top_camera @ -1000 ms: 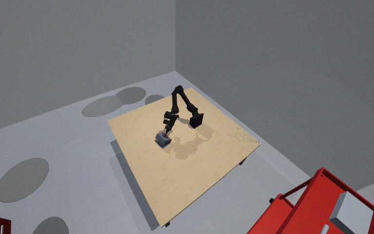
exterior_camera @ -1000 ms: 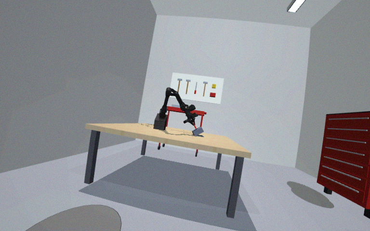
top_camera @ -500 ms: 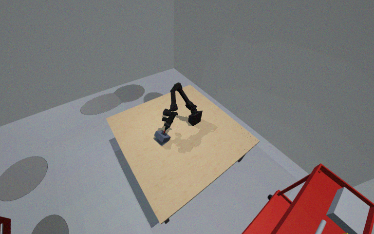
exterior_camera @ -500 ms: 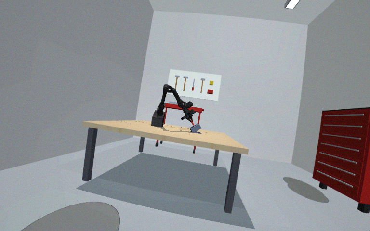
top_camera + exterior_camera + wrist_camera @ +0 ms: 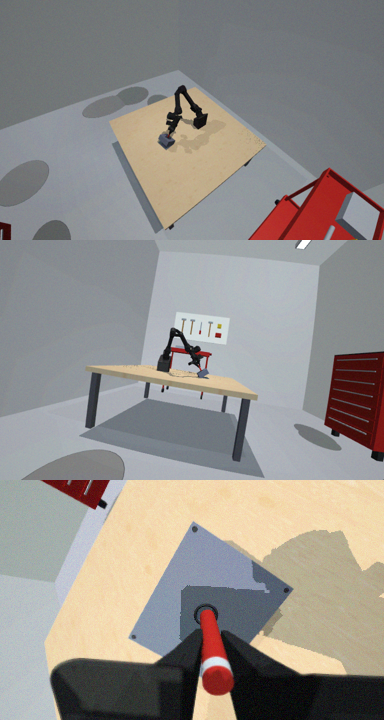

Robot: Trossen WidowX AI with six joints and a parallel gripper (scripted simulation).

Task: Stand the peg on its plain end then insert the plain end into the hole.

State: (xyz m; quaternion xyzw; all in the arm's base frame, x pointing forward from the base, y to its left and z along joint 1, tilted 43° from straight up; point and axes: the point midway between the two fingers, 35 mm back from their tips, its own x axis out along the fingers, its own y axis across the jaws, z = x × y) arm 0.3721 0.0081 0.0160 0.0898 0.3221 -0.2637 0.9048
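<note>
Right now the grey sloped panel is 40 mm ahead of my gripper tip, 10 mm to the left of it and 60 mm below it. Round my gripper tip: red peg 10 mm behind, 10 mm above.
</note>
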